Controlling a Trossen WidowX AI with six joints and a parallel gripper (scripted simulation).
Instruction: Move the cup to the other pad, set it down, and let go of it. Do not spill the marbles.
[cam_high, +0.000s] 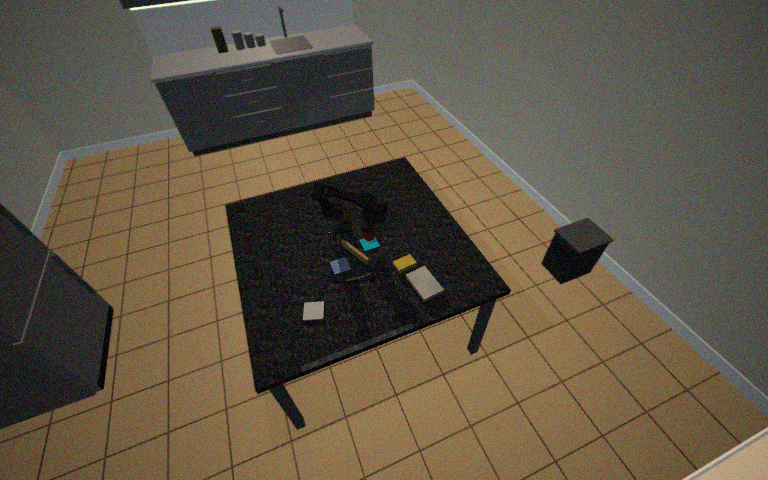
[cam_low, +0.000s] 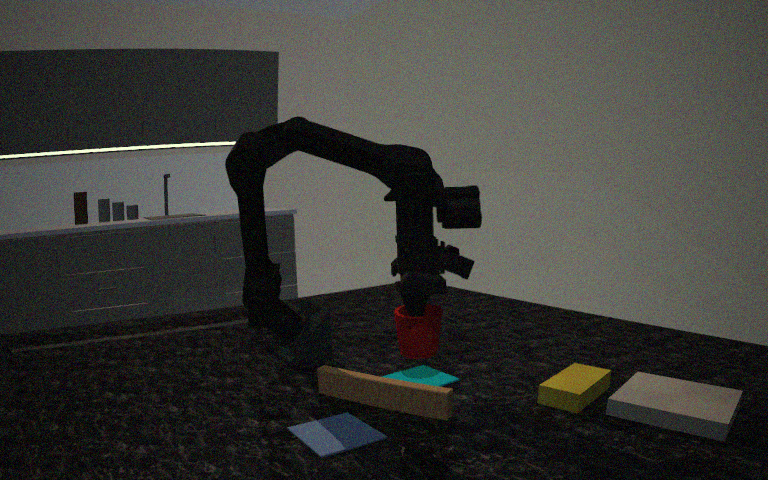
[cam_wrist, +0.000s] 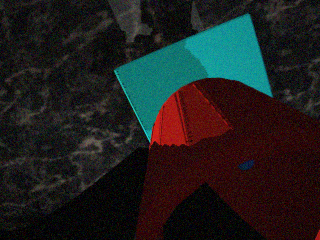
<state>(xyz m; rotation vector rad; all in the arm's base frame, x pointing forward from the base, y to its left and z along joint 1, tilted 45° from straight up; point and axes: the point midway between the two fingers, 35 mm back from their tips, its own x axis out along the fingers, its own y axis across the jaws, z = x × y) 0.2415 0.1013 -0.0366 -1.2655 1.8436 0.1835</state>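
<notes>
My gripper tip is 4 cm short of the green marble, 2 cm to the left of it and 2 cm above it. Also, from my gripper tip: red cup 2 cm to the right, 2 cm ahead; then teal pad 9 cm below, 2 cm to the right, 2 cm ahead; then blue marble 4 cm to the right, 3 cm ahead, 2 cm below.
</notes>
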